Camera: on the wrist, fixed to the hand. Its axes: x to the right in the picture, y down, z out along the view.
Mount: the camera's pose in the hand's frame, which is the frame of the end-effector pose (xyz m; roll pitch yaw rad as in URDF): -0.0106 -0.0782 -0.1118 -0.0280 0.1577 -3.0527
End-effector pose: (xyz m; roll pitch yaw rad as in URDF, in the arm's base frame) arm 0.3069 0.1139 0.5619 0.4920 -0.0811 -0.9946
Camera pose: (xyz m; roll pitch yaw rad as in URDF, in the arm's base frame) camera 0.2936 0.1048 0.4260 -0.5265 0.2619 2.1502
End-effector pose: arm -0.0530 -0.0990 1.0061 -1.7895 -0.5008 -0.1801
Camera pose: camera -0.1262 -0.1794 1.0893 1.8162 0.3761 3.1064
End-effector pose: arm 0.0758 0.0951 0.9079 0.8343 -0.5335 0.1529
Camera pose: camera 0.1290 0.1340 0.7880 -0.9132 0.7037 -3.0641
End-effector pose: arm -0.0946 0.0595 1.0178 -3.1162 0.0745 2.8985
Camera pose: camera -0.1107 -0.0141 1.1320 3.0945 -0.2341 -0.3292
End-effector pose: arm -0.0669 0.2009 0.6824 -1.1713 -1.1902 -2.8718
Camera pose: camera -0.0731 0.3376 0.6832 1.5375 1.1337 0.7058
